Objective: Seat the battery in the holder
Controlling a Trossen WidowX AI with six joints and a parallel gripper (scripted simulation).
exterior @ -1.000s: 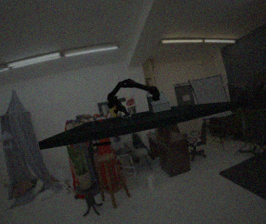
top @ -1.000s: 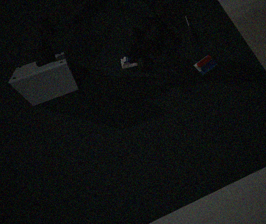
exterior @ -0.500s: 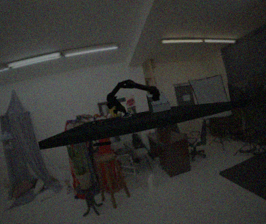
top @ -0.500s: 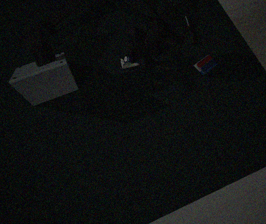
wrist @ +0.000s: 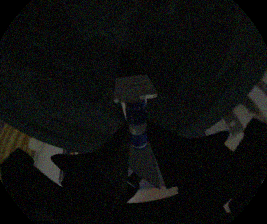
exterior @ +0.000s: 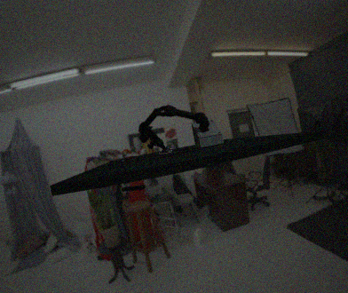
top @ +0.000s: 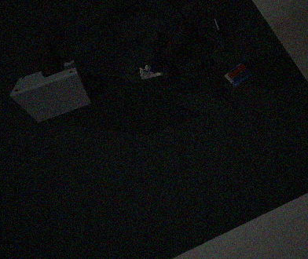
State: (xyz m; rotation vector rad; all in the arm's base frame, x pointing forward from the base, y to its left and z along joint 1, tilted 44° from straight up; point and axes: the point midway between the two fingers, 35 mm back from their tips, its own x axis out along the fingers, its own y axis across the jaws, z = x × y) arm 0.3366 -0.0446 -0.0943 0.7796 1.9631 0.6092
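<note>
The battery lies 10 mm above my gripper tip. The rest, counted from my gripper tip: blister card: 280 mm ahead, 170 mm to the right, 10 mm below.
</note>
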